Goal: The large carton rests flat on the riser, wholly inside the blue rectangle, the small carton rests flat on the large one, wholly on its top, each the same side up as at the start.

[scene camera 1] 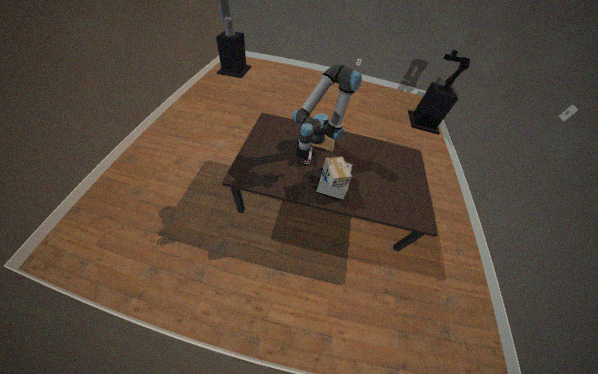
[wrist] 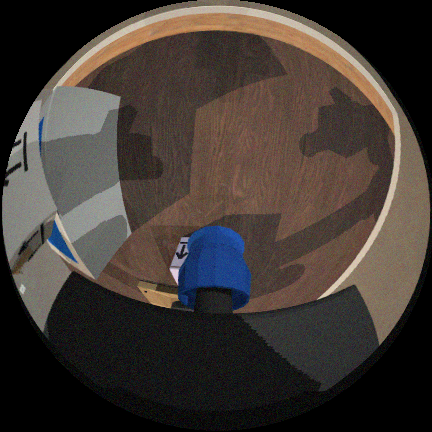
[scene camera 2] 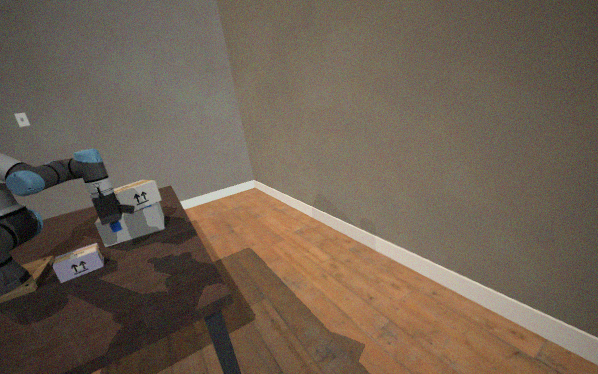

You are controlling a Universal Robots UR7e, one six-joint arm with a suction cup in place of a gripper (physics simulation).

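The grey riser [scene camera 1: 331, 188] [scene camera 2: 142, 223] [wrist: 84, 160] stands on the dark wooden table [scene camera 1: 392, 193] [scene camera 2: 150, 281] [wrist: 250, 141]. The large carton [scene camera 1: 338, 167] [scene camera 2: 136, 193] rests on top of the riser, arrows up, turned a little askew to it. A strip of the blue rectangle [wrist: 60, 241] shows at the riser's top edge. The small carton [scene camera 1: 309, 159] [scene camera 2: 77, 261] [wrist: 179, 254] stands on the table, arrows up, apart from the riser. My blue suction cup [scene camera 2: 115, 226] [wrist: 213, 266] hangs above the table beside the small carton, touching nothing. In the wrist view it hides most of that carton.
The arm stands on a tan base plate [scene camera 1: 327, 144] at the table's back edge. Two black pedestals [scene camera 1: 232, 52] [scene camera 1: 432, 106] stand on the floor behind the table. The table's right edge drops to the wooden floor [scene camera 2: 372, 281].
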